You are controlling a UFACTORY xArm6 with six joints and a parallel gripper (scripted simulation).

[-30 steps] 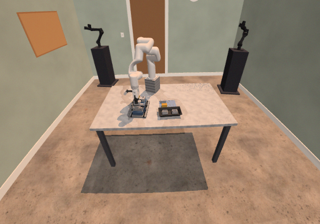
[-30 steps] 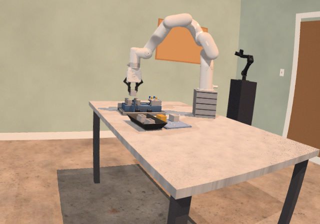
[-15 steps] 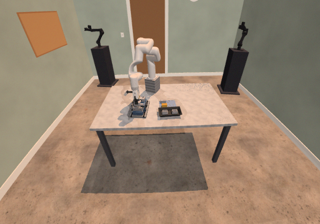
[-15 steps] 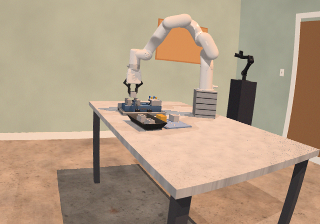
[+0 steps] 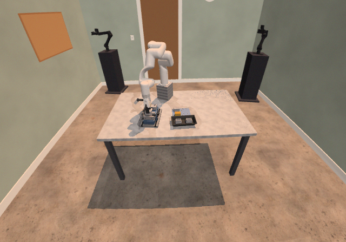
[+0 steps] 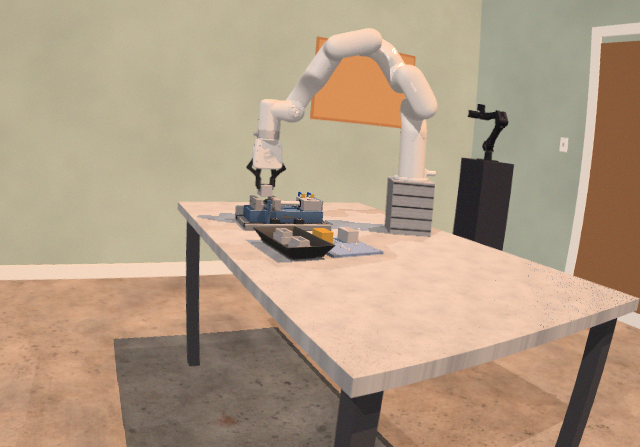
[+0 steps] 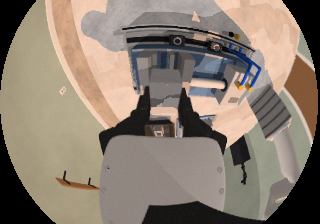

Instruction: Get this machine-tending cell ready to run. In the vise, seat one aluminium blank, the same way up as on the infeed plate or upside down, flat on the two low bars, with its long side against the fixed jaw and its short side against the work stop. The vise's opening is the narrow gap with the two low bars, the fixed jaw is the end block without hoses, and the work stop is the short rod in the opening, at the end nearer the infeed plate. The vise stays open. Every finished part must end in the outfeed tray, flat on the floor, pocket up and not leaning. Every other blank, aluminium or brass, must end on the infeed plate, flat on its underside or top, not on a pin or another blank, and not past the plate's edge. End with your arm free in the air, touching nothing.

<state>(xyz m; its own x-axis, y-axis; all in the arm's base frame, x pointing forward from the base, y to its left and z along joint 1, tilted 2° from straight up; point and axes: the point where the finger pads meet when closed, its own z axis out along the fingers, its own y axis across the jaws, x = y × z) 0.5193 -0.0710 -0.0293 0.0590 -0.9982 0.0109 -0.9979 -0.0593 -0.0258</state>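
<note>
The blue vise is 10 cm below my hand and 7 cm behind it. From my hand the other things lie so: brass blank (27 cm to the left, 13 cm behind, 12 cm below).
</note>
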